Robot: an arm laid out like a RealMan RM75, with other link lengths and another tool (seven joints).
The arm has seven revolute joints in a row. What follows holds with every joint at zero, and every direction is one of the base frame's. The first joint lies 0.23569 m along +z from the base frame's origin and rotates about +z. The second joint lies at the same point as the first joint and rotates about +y. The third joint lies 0.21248 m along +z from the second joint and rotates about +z. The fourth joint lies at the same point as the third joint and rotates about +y. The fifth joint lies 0.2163 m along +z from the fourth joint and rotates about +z. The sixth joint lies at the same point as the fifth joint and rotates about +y. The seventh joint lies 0.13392 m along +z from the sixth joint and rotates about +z. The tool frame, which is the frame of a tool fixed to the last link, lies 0.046 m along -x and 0.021 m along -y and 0.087 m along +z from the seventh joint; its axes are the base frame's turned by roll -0.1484, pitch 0 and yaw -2.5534 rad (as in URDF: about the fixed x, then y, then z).
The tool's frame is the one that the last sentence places.
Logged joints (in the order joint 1, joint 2, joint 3, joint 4, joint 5, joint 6, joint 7), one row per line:
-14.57, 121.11, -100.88, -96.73, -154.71, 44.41, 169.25
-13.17, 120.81, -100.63, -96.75, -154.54, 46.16, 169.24
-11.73, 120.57, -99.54, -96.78, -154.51, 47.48, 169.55
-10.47, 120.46, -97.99, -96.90, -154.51, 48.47, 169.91
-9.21, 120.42, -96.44, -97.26, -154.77, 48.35, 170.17
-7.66, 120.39, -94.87, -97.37, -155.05, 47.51, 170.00
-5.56, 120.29, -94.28, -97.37, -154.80, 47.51, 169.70
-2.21, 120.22, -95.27, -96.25, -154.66, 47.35, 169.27
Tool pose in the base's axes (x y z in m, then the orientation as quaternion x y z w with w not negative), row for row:
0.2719, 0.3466, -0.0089, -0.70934, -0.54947, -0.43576, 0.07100
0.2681, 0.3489, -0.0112, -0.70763, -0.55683, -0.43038, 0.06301
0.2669, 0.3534, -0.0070, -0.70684, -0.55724, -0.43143, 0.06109
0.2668, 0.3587, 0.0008, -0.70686, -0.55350, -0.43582, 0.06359
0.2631, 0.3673, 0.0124, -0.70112, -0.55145, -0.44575, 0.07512
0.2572, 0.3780, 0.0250, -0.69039, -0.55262, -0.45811, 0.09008
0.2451, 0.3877, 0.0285, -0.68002, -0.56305, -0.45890, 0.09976
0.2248, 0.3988, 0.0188, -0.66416, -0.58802, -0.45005, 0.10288
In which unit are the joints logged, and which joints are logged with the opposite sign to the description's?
The joints are logged in degrees. Opposite sign: joint 6.
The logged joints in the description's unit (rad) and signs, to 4 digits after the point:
-0.2543, 2.1138, -1.7607, -1.6883, -2.7002, -0.7751, 2.9540
-0.2299, 2.1085, -1.7563, -1.6886, -2.6972, -0.8056, 2.9538
-0.2047, 2.1043, -1.7373, -1.6891, -2.6967, -0.8287, 2.9592
-0.1827, 2.1024, -1.7102, -1.6912, -2.6967, -0.8460, 2.9655
-0.1607, 2.1017, -1.6832, -1.6975, -2.7012, -0.8439, 2.9700
-0.1337, 2.1012, -1.6558, -1.6994, -2.7061, -0.8292, 2.9671
-0.0970, 2.0995, -1.6455, -1.6994, -2.7018, -0.8292, 2.9618
-0.0386, 2.0982, -1.6628, -1.6799, -2.6993, -0.8264, 2.9543

